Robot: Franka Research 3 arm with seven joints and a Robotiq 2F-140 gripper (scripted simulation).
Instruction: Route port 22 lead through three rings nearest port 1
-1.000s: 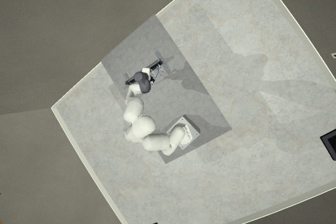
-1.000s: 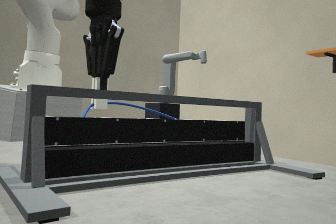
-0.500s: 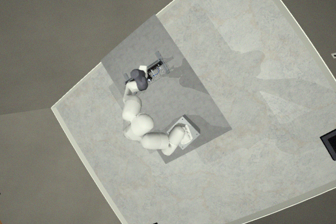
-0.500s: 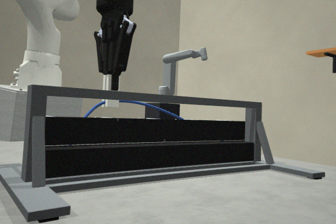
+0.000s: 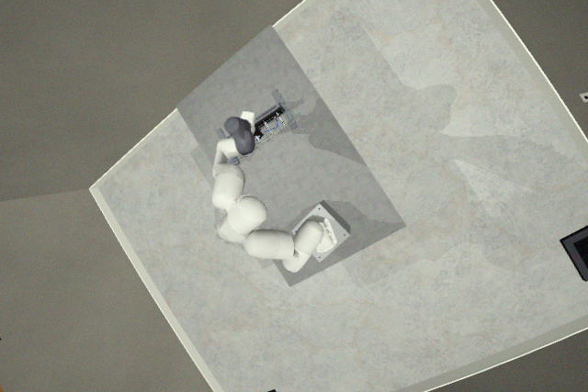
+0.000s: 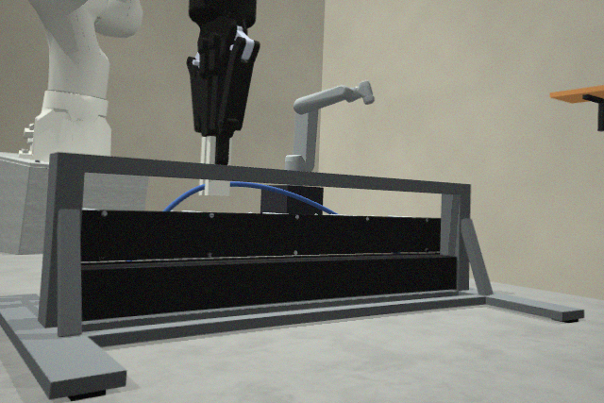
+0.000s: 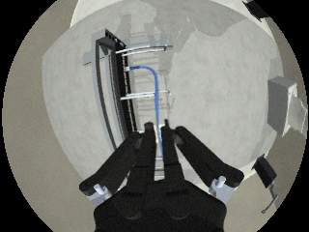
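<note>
The rack lies 9 cm ahead of my hand, 6 cm to the left of it and 8 cm below it.
</note>
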